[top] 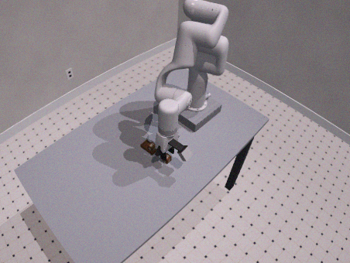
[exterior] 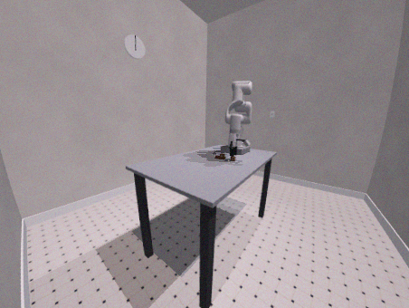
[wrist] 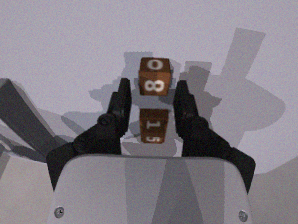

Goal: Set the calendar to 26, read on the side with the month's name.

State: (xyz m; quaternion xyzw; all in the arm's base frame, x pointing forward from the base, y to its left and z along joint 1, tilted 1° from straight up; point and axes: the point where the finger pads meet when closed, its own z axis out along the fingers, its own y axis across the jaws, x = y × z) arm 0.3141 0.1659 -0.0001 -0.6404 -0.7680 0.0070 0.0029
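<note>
The brown cube lies 4 cm below my hand. Round my hand: brown wooden tray: 10 cm to the right, 5 cm below, 2 cm ahead.
</note>
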